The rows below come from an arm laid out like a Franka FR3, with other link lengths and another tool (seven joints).
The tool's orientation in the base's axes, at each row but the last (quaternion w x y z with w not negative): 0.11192, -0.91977, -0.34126, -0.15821; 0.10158, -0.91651, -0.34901, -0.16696; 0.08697, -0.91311, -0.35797, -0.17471; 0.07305, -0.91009, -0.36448, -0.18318; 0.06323, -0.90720, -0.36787, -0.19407; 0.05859, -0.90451, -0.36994, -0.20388; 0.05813, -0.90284, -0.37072, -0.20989; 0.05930, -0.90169, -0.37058, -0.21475; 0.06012, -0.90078, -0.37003, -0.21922
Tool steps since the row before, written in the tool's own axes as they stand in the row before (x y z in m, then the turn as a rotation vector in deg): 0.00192, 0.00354, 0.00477, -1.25, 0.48, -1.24; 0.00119, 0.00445, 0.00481, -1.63, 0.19, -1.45; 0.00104, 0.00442, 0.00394, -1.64, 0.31, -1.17; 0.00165, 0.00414, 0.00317, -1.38, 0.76, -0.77; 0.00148, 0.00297, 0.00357, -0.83, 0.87, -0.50; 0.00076, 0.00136, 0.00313, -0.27, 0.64, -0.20; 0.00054, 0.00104, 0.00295, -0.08, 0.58, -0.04; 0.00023, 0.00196, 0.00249, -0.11, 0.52, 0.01; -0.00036, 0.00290, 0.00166, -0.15, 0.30, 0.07
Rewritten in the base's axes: 0.00475, 0.00001, -0.00405, -0.84, -1.49, 0.64; 0.00496, -0.00110, -0.00430, -1.35, -1.57, 0.71; 0.00475, -0.00145, -0.00339, -1.21, -1.58, 0.45; 0.00485, -0.00110, -0.00228, -0.61, -1.63, 0.18; 0.00411, -0.00027, -0.00260, -0.09, -1.29, 0.15; 0.00245, 0.00032, -0.00247, 0.20, -0.69, 0.10; 0.00206, 0.00037, -0.00239, 0.34, -0.48, 0.03; 0.00236, -0.00060, -0.00204, 0.29, -0.44, -0.03; 0.00236, -0.00187, -0.00149, 0.14, -0.29, -0.11
